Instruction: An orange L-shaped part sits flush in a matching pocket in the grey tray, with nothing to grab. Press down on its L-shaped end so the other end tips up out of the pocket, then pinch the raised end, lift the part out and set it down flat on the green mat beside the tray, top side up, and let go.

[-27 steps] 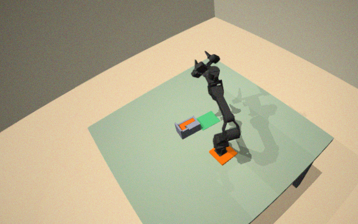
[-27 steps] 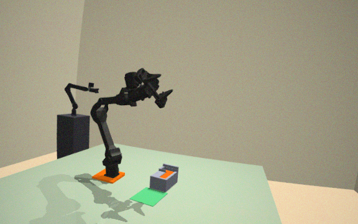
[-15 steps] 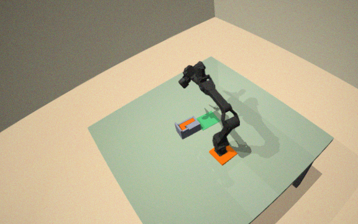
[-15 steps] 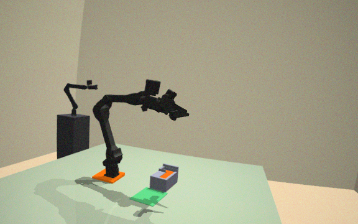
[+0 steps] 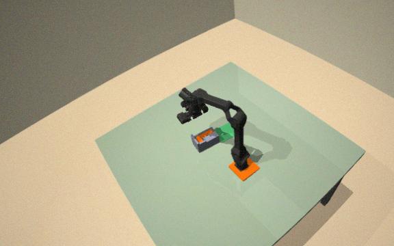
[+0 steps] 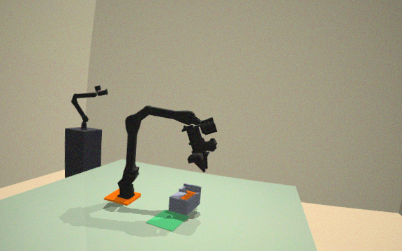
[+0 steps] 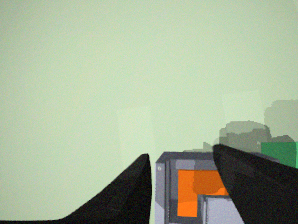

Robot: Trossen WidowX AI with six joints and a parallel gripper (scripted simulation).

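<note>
The orange L-shaped part is 7 cm behind my gripper tip, 3 cm to the right of it and 13 cm below it. From my gripper tip the other things lie so: green mat 9 cm behind, 19 cm to the right, 20 cm below.
</note>
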